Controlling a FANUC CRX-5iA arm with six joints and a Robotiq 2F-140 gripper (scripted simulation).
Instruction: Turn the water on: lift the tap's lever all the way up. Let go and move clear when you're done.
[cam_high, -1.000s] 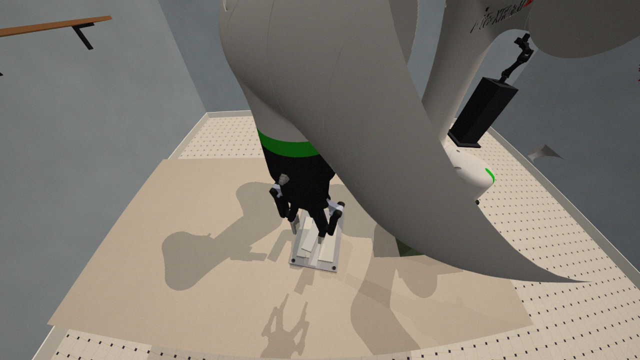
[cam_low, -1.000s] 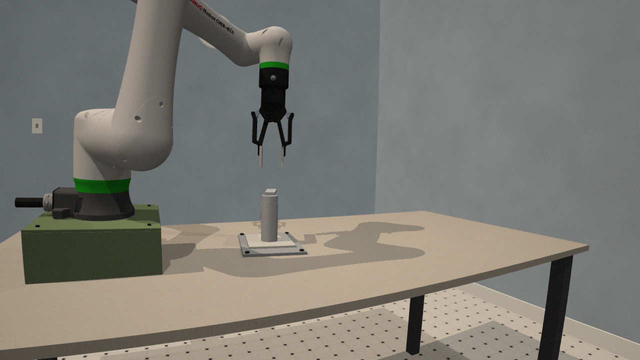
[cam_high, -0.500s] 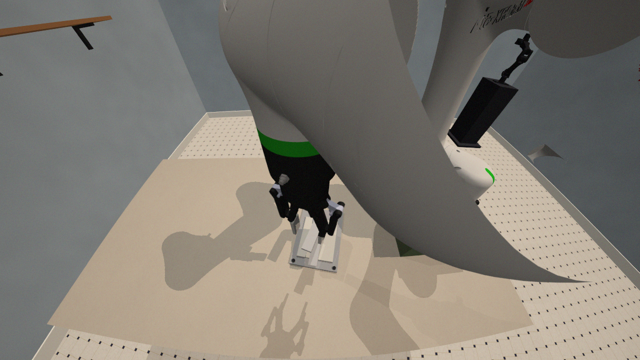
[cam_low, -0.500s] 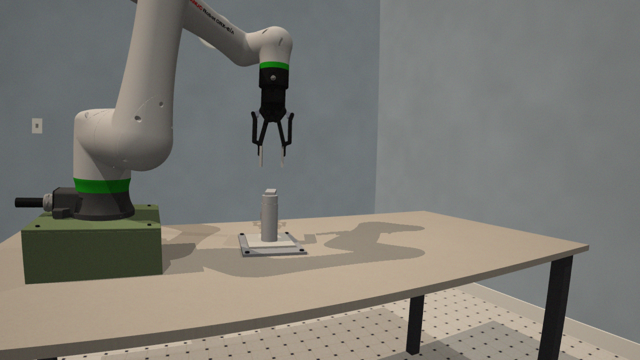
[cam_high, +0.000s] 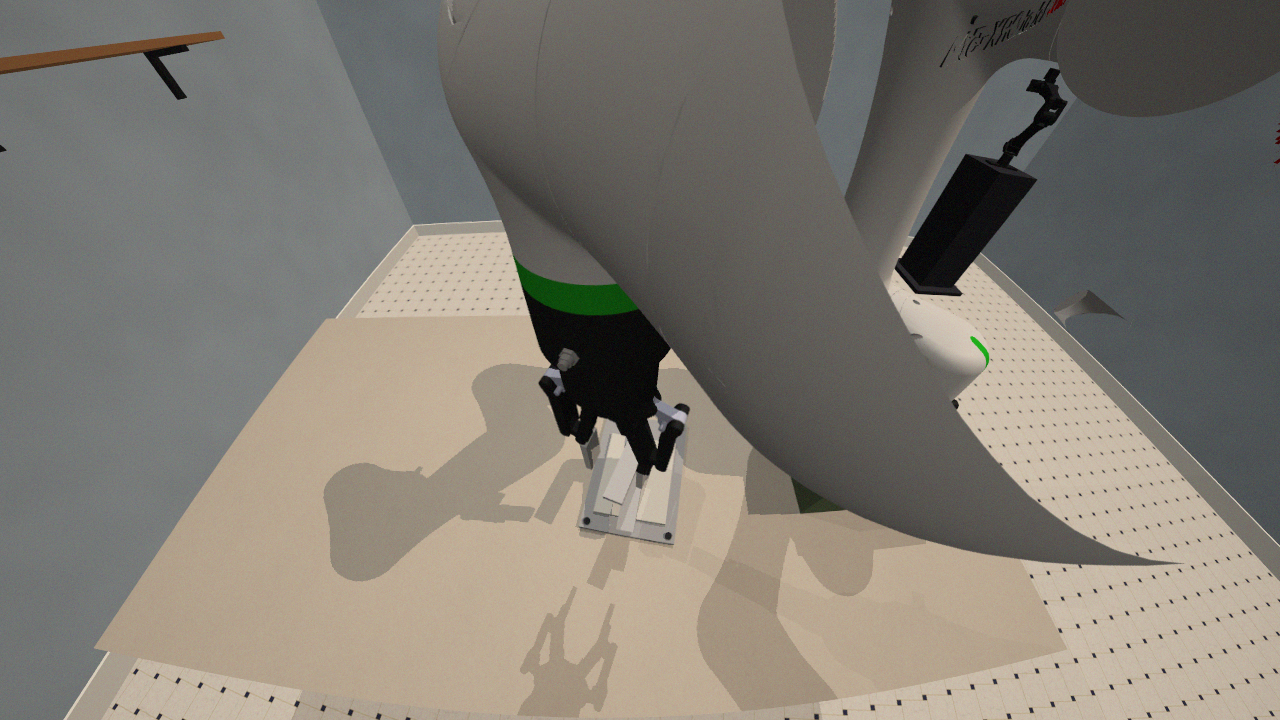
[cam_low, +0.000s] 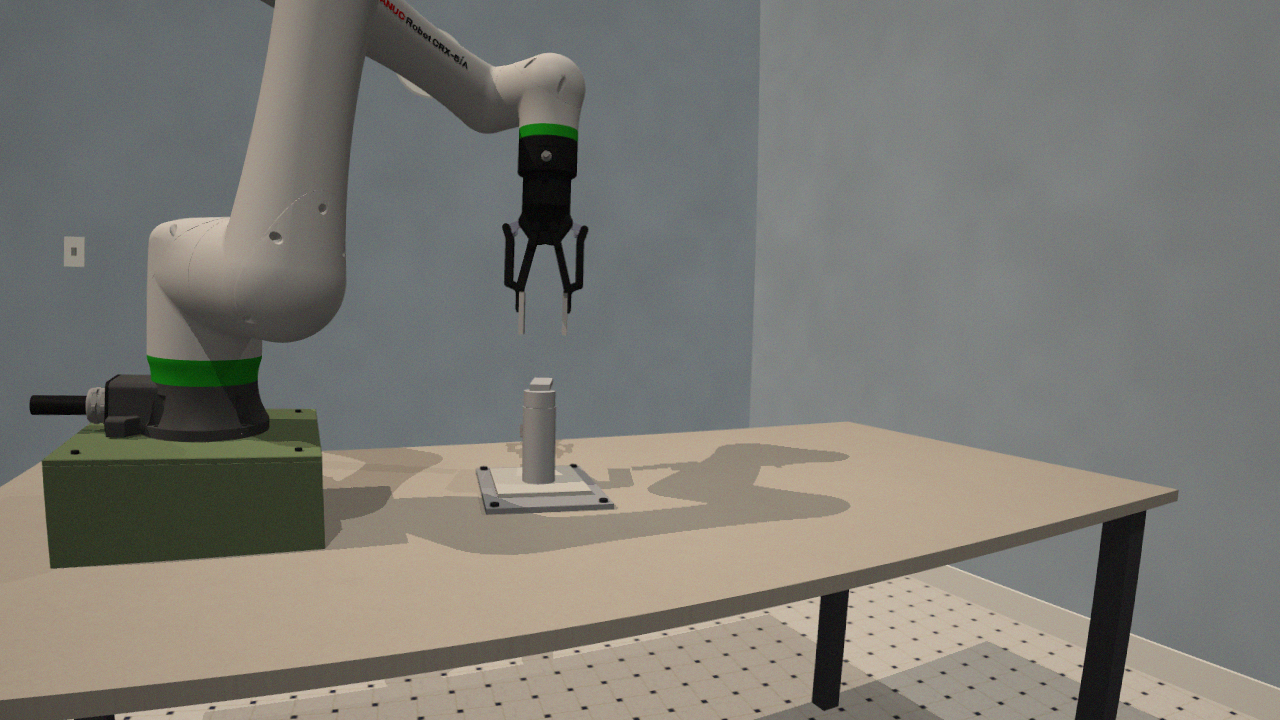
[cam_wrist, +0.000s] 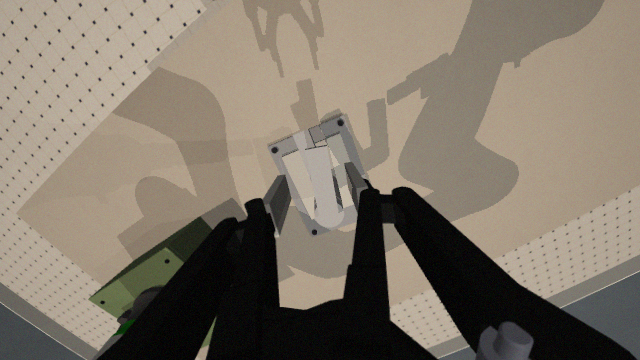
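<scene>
Right now the lever is 1 cm behind my hand, 3 cm to the right of it and 10 cm below it. Round my hand: tap 2 cm behind, 5 cm to the right, 16 cm below.
</scene>
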